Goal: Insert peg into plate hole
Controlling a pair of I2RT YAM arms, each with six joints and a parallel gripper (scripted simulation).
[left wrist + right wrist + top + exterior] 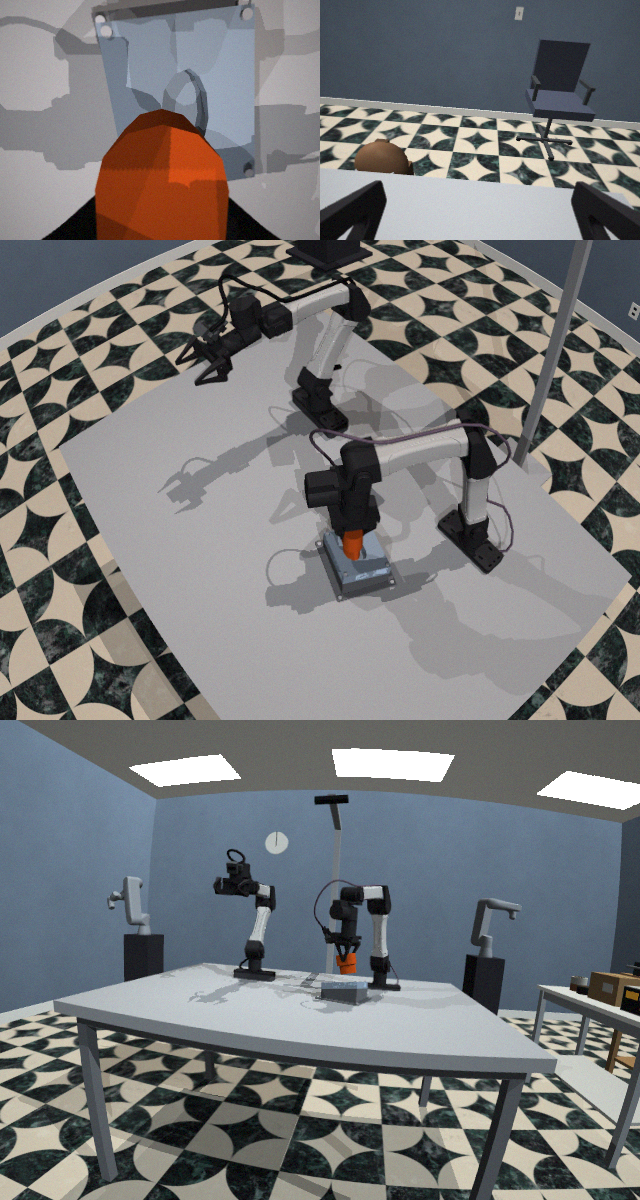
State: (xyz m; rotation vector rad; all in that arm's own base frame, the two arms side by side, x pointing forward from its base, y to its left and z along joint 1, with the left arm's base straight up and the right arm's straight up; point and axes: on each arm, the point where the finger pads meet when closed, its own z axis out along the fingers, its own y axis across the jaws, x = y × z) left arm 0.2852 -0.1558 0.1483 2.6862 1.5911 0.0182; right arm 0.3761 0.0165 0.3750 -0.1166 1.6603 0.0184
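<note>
Now: left hand 20 mm past the blue-grey plate and 110 mm above it. From my left hand the other things lie so: orange peg: 20 mm below; grey post: 1200 mm behind, 120 mm to the right.
</note>
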